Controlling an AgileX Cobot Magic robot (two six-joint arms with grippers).
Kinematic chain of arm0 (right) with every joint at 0, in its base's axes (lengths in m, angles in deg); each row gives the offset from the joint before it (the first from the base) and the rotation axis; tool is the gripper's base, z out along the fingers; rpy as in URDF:
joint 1: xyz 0 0 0.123 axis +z
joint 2: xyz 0 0 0 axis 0.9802 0.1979 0
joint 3: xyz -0.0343 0.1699 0.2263 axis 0.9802 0.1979 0
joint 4: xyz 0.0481 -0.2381 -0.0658 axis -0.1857 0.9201 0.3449
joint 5: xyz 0 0 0 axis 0.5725 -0.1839 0.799
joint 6: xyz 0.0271 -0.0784 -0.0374 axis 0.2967 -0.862 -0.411
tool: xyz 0 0 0 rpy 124.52 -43.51 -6.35
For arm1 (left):
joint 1: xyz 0 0 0.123 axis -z
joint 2: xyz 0 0 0 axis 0.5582 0.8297 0
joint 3: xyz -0.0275 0.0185 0.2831 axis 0.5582 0.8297 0
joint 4: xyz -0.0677 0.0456 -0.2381 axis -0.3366 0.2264 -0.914
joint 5: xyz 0 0 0 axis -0.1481 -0.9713 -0.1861
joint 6: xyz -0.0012 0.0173 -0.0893 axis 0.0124 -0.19 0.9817
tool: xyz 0 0 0 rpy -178.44 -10.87 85.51
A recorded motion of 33 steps. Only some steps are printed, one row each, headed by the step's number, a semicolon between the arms.
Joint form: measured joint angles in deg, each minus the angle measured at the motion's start. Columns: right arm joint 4, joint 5, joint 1, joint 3, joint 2, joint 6; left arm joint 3, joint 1, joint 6, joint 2, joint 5, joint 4.
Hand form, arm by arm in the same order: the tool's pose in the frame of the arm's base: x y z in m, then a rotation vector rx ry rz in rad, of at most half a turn. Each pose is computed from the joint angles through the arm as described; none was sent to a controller.
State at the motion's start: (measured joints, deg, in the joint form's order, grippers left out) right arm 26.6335 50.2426 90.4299 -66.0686 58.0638 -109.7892; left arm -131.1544 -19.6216 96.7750 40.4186 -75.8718 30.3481
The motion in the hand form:
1: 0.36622 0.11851 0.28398 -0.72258 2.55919 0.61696; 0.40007 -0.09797 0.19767 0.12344 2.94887 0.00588
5: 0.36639 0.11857 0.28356 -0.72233 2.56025 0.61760; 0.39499 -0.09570 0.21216 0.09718 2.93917 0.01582
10: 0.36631 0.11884 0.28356 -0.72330 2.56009 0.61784; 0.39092 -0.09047 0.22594 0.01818 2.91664 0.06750
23: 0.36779 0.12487 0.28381 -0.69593 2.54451 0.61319; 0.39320 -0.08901 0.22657 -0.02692 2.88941 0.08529
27: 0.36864 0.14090 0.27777 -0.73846 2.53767 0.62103; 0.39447 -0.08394 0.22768 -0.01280 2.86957 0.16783
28: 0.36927 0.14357 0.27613 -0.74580 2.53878 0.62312; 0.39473 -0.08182 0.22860 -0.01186 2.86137 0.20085
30: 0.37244 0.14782 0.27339 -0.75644 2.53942 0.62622; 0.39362 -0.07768 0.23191 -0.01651 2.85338 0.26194
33: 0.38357 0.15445 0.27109 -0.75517 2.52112 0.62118; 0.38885 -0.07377 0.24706 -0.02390 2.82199 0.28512
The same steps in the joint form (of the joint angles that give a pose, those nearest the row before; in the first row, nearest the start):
1: 0.00 0.00 0.00 0.00 0.00 0.00; 0.00 0.00 0.00 -0.80 -0.33 -0.11
5: -0.02 0.00 0.00 0.00 0.06 0.00; 0.00 0.00 1.21 -2.89 -1.94 0.54
10: -0.02 0.00 0.04 0.00 0.07 0.00; 0.00 0.00 5.39 -4.86 -3.26 3.45
23: -0.02 -2.03 1.01 -0.05 0.19 1.33; 0.00 0.00 7.89 -4.86 -2.12 5.00
27: -0.02 -3.01 3.33 -0.63 1.57 1.33; 0.00 0.00 8.96 -4.90 -2.27 8.88
28: -0.02 -3.08 3.69 -0.84 1.97 1.33; 0.00 0.00 9.56 -4.98 -2.45 10.45
30: -0.02 -3.08 4.16 -1.75 3.02 1.33; 0.00 0.00 10.68 -5.37 -3.53 13.11
33: 0.05 -3.91 4.68 -4.62 5.41 1.59; 0.00 -0.07 11.10 -7.51 -4.42 14.57

